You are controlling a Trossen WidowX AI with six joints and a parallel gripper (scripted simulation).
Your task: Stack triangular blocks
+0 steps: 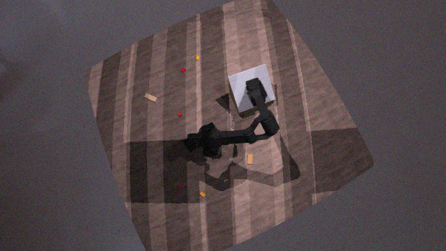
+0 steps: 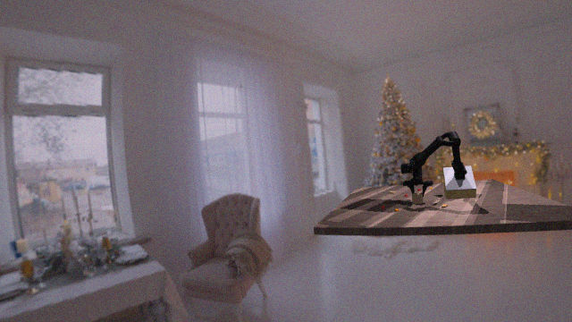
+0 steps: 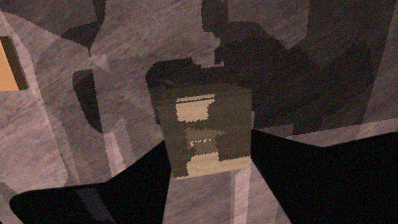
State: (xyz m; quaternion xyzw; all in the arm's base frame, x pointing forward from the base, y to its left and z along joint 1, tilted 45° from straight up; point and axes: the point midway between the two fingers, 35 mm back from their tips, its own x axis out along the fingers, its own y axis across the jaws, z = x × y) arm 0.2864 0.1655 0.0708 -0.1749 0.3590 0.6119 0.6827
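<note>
My gripper tip is 1 cm to the left of the triangular block and 1 cm below it. Also, from my gripper tip: tan bar: 15 cm behind, 13 cm to the left, 4 cm below.
</note>
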